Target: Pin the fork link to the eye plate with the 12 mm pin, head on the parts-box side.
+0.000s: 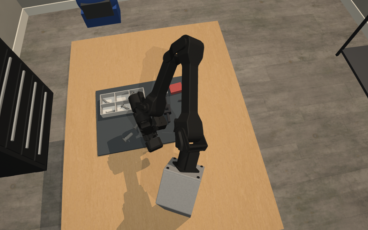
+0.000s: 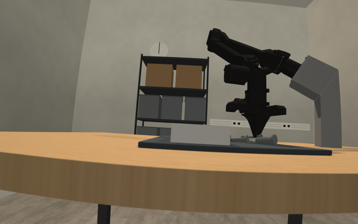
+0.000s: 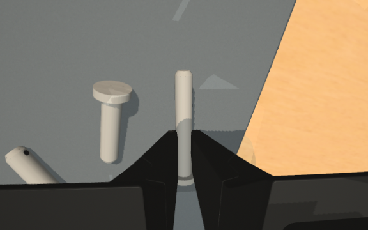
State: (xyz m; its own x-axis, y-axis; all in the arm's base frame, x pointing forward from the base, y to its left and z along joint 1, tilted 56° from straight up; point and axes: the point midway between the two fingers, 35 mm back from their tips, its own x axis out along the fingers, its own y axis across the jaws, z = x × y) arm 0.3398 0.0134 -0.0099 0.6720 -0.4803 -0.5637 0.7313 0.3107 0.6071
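My gripper is now 120 mm short of the dark mat, 50 mm to the left of it and 60 mm above it. The rest, counted from my hand: grey eye plate 100 mm ahead, 140 mm to the right, 40 mm below; then long thin pin 10 mm to the right, 30 mm below; then parts box 220 mm ahead, 20 mm to the left, 40 mm below.
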